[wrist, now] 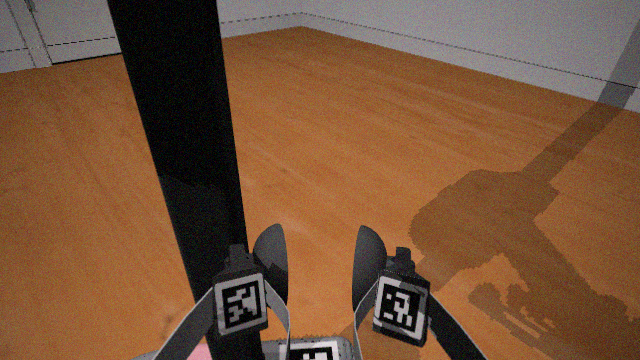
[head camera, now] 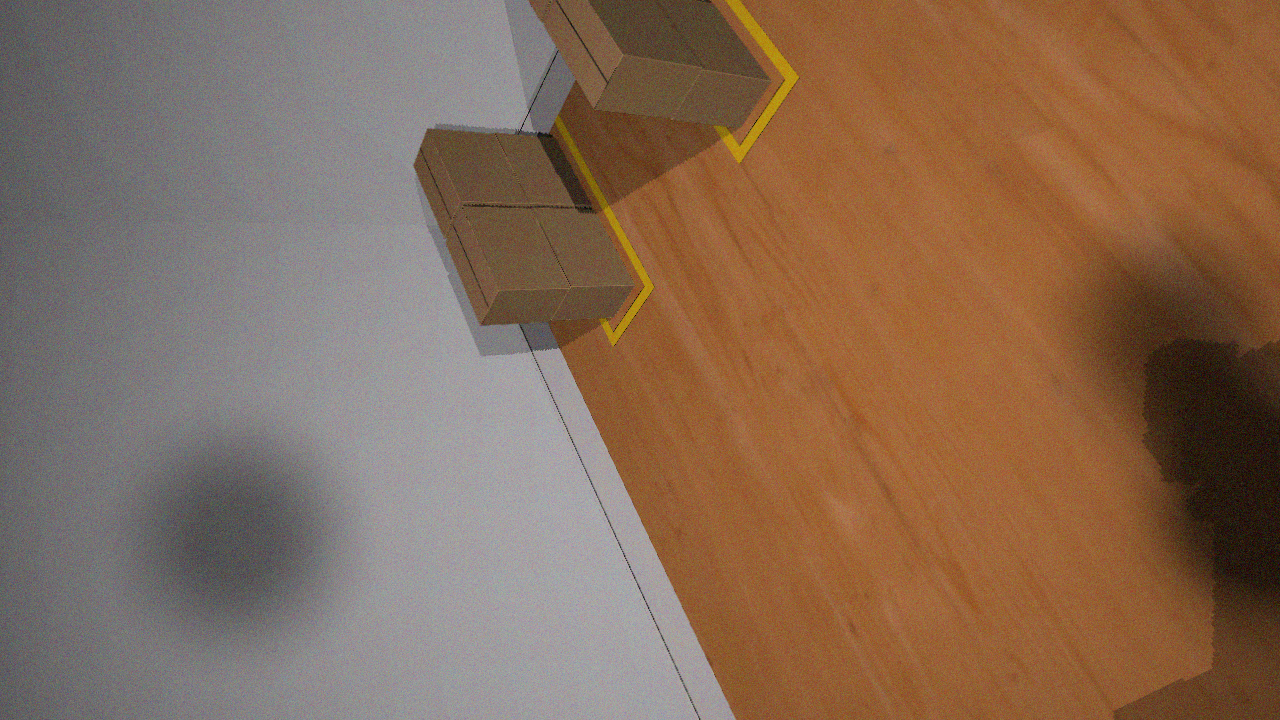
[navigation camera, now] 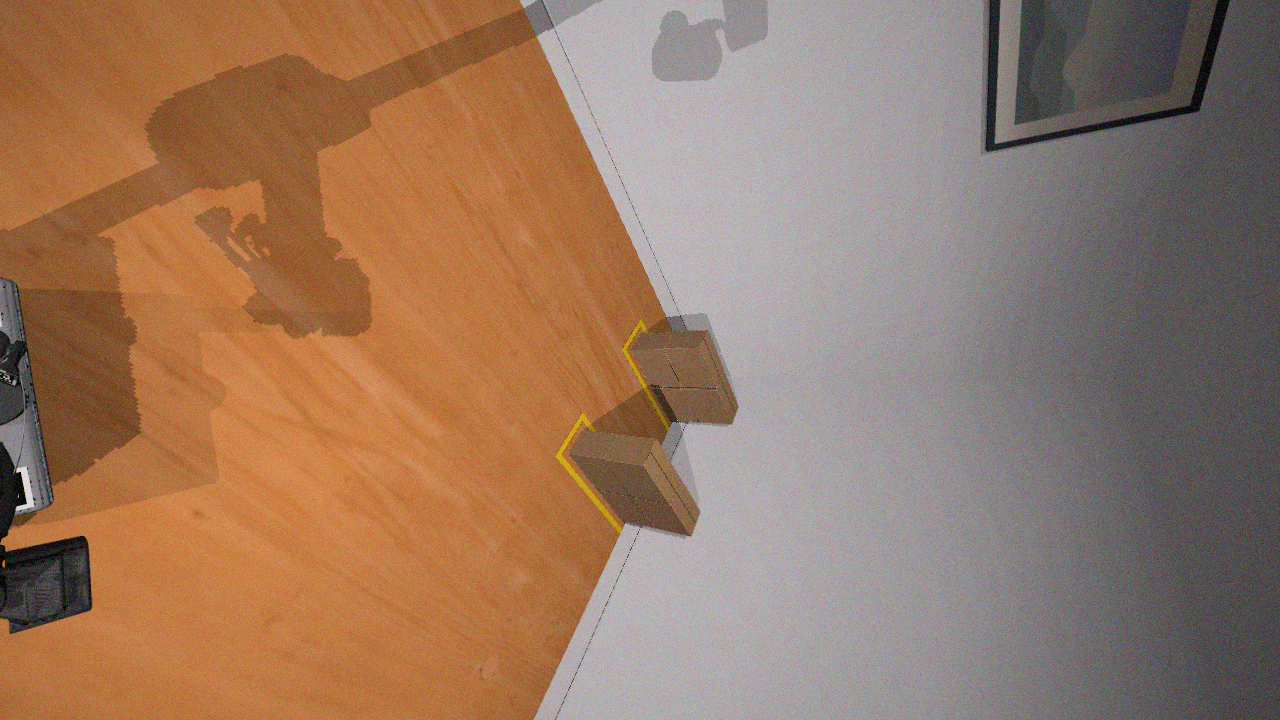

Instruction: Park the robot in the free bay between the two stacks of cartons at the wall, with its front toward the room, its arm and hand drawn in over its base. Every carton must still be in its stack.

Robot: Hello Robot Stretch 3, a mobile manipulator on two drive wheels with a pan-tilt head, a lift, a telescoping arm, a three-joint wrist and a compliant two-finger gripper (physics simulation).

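Places are measured from the robot's base along level axes (x ahead, y left, z up), in metres.
Pixels of known places: gripper, between the fingertips: (wrist: 319, 253).
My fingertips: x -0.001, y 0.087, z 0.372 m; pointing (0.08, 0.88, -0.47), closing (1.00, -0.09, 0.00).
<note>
Behind a point stands the place of what it marks.
One brown carton stack (head camera: 528, 232) @[x 1.882, y -0.215, z 0.220 m] (navigation camera: 684, 376) @[x 1.886, y -0.220, z 0.221 m] stands at the wall. The other carton stack (head camera: 666, 71) @[x 1.316, y -0.440, z 0.255 m] (navigation camera: 635, 479) @[x 1.367, y -0.536, z 0.274 m] stands across a shadowed gap, the bay (head camera: 631, 152) (navigation camera: 629, 413). The cartons that show sit together in their stacks; in the head view the second stack is cut by the top edge. Yellow floor lines (head camera: 630, 250) (navigation camera: 572, 436) edge the stacks. Both stacks are some distance from the robot. My gripper (wrist: 319, 253) @[x -0.001, y 0.087, z 0.372 m] is open and empty. It hangs beside the black mast (wrist: 190, 125) @[x -0.062, y 0.116, z 0.433 m], above the base (wrist: 270, 348) @[x -0.041, y 0.157, z 0.160 m], part of which shows at the bottom of the wrist view.
A wall (head camera: 268, 268) @[x 2.324, y -0.173, z 0.687 m] (navigation camera: 895, 358) @[x 2.336, y -0.187, z 1.054 m] runs behind the stacks, and a framed picture (navigation camera: 1100, 53) @[x 1.655, y 0.652, z 1.587 m] hangs on it. The robot's shadow (navigation camera: 268, 125) @[x 0.434, y 0.537, z 0.000 m] (wrist: 480, 210) @[x 0.426, y 0.544, z 0.000 m] lies on the wooden floor. A door (wrist: 75, 22) @[x -1.000, y 1.799, z 0.173 m] shows at the wrist view's upper left, with a room corner beyond the mast.
</note>
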